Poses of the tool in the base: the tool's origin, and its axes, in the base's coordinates. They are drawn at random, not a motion.
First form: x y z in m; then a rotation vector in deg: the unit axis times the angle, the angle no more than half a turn.
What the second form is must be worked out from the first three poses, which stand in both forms.
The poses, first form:
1: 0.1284, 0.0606, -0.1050, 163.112, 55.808, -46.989
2: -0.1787, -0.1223, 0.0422, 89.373, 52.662, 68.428
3: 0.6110, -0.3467, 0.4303, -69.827, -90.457, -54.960
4: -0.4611, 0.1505, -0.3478, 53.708, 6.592, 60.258
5: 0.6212, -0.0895, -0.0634, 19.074, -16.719, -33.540
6: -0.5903, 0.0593, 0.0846, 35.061, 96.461, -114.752
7: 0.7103, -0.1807, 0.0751, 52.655, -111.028, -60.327
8: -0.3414, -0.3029, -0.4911, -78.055, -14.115, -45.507
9: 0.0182, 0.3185, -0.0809, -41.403, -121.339, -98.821
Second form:
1: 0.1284, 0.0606, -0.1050, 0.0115, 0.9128, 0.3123, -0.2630
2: -0.1787, -0.1223, 0.0422, 0.4674, 0.6358, 0.3746, 0.4868
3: 0.6110, -0.3467, 0.4303, 0.4477, -0.4924, -0.6379, -0.3876
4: -0.4611, 0.1505, -0.3478, 0.7605, 0.4306, 0.0529, 0.4832
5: 0.6212, -0.0895, -0.0634, 0.9334, 0.1627, -0.1426, -0.2862
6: -0.5903, 0.0593, 0.0846, 0.2253, 0.2219, 0.6104, -0.7262
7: 0.7103, -0.1807, 0.0751, 0.3674, 0.3578, -0.7543, -0.4099
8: -0.3414, -0.3029, -0.4911, 0.6981, -0.6111, -0.1105, -0.3563
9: 0.0182, 0.3185, -0.0809, 0.1575, -0.2526, -0.7402, -0.6029
